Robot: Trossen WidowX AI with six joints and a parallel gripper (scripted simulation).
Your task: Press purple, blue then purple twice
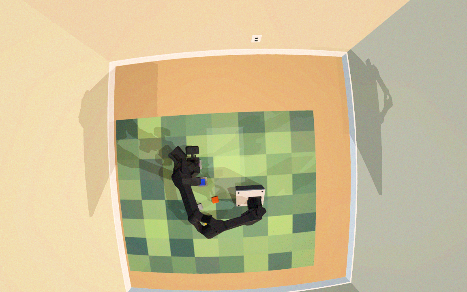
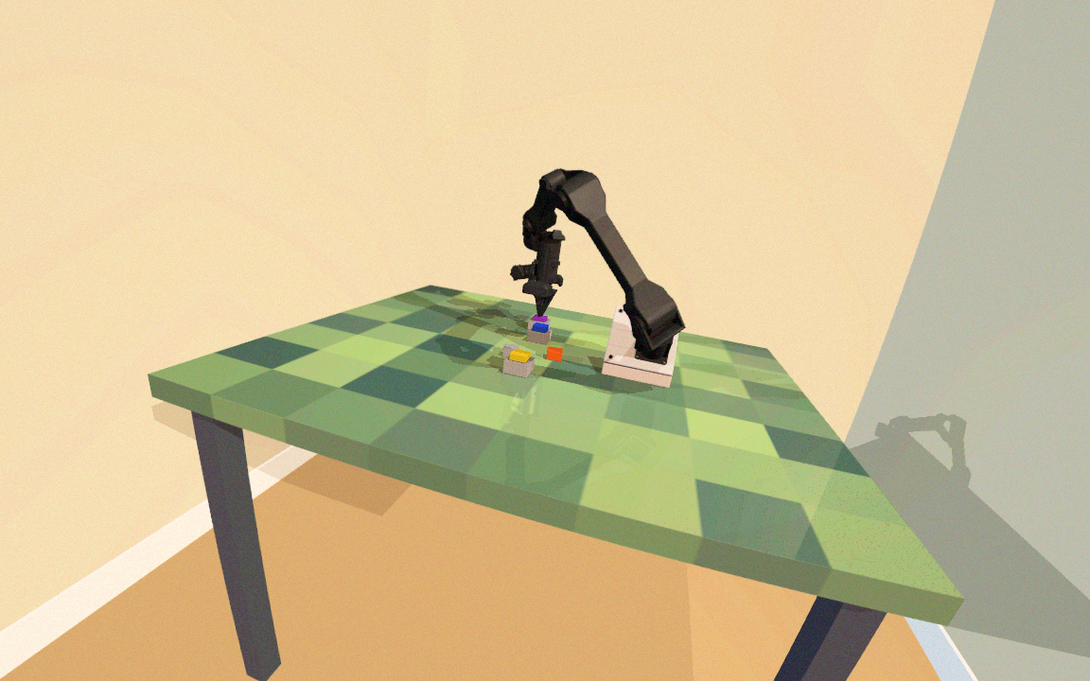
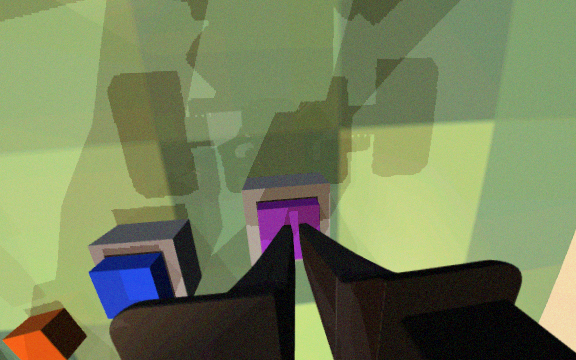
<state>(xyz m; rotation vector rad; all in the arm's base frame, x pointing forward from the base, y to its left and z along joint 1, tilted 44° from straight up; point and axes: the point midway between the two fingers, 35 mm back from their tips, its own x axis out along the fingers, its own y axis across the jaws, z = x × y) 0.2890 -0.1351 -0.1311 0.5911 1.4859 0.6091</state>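
Right now the purple button is 1 cm below my gripper tip. From my gripper tip the other things lie so: orange block (9 cm behind, 19 cm to the left, 2 cm below); then grey block (23 cm to the left, 2 cm below); then blue button (3 cm behind, 9 cm to the left).
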